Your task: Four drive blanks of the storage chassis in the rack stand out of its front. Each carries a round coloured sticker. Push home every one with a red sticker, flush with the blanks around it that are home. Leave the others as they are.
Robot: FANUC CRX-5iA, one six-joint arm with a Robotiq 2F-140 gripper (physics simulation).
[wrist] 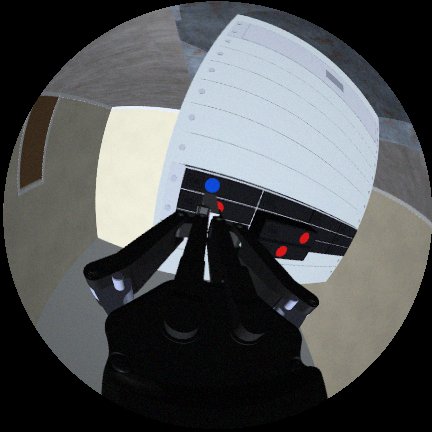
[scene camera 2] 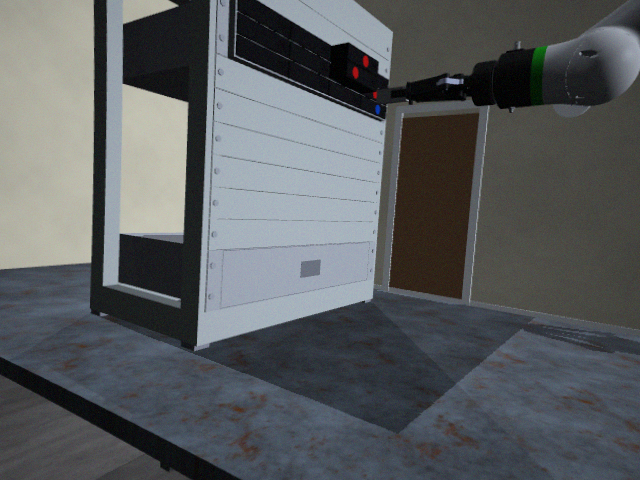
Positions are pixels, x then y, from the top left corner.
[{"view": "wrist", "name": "my gripper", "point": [207,202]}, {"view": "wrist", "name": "rack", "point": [288,143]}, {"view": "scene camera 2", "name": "my gripper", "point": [378,97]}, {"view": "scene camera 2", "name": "rack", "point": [286,104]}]
